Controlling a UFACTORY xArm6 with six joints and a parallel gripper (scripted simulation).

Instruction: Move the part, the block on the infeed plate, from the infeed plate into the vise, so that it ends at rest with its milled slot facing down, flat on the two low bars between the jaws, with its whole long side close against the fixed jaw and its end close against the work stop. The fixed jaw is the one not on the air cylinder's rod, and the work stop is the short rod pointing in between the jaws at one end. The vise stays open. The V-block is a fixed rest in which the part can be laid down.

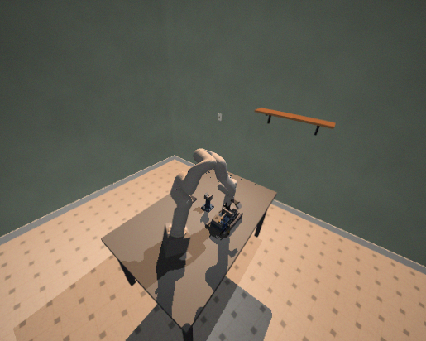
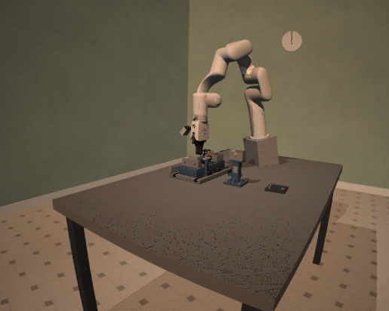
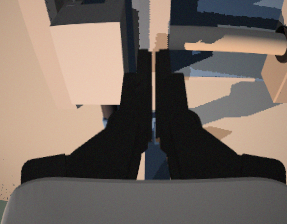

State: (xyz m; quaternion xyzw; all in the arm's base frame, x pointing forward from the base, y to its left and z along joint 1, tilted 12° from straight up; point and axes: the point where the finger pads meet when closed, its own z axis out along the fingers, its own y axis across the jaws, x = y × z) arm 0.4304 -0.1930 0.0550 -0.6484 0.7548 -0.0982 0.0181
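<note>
Right now the part is 4 cm below my hand, 3 cm ahead of it and 1 cm to the right of it. The rest, counted from my hand: air cylinder rod: 5 cm below, 5 cm behind, 1 cm to the left; work stop: 4 cm to the left, 4 cm below, 4 cm ahead; vise base rail: 10 cm below, 9 cm to the right, 5 cm behind.
</note>
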